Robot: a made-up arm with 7 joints.
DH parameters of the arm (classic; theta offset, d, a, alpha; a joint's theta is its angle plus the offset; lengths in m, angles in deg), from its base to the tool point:
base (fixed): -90 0.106 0 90
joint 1: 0 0.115 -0.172 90
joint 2: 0 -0.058 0.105 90
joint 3: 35.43 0 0.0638 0
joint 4: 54.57 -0.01 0.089 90
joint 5: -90 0.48 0.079 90
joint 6: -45.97 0 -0.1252 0
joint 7: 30.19 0 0.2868 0
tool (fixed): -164.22 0.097 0 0
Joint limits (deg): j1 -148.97..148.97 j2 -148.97..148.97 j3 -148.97..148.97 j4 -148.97..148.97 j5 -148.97..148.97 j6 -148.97..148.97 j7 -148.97..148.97
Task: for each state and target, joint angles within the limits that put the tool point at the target. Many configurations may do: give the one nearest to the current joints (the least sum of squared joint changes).
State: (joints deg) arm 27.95 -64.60 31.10 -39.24 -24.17 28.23 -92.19
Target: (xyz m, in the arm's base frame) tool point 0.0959 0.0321 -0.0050
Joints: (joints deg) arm 4.71 -56.73 65.07 -28.63 -21.44 52.87 -113.80
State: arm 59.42 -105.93 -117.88 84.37 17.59 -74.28 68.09
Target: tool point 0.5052 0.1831 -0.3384
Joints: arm 68.62 -148.97 -109.23 92.53 36.76 -79.01 57.80
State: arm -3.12 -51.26 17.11 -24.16 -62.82 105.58 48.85
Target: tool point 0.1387 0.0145 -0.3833
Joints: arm -0.24 -34.43 39.69 -4.19 -81.86 122.29 63.69
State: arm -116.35 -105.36 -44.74 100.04 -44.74 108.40 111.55
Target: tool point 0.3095 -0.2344 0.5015
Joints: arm -135.26 -90.53 -66.34 79.52 -30.41 103.84 105.38
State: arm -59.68 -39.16 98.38 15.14 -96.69 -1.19 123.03
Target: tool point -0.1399 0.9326 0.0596
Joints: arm -52.35 -17.62 95.64 15.54 -97.80 -13.46 123.11
